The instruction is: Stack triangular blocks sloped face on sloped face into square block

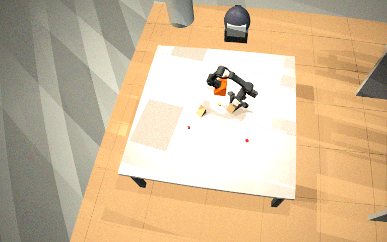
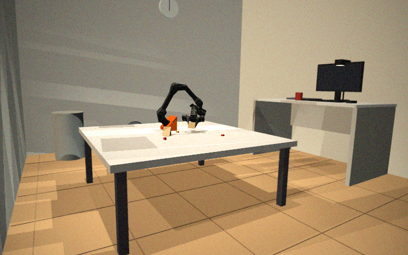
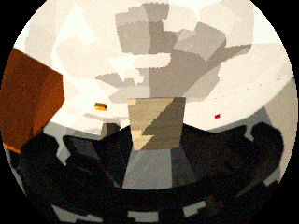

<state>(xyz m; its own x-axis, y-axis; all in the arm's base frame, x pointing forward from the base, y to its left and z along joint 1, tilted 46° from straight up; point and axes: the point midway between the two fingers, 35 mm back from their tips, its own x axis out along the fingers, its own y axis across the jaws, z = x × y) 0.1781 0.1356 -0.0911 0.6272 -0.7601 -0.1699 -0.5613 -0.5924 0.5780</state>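
The small yellow cube lies 5 cm behind my gripper tip, 11 cm to the right of it and 5 cm below it. From my gripper tip the other things lie so: tan triangular block: 1 cm above.
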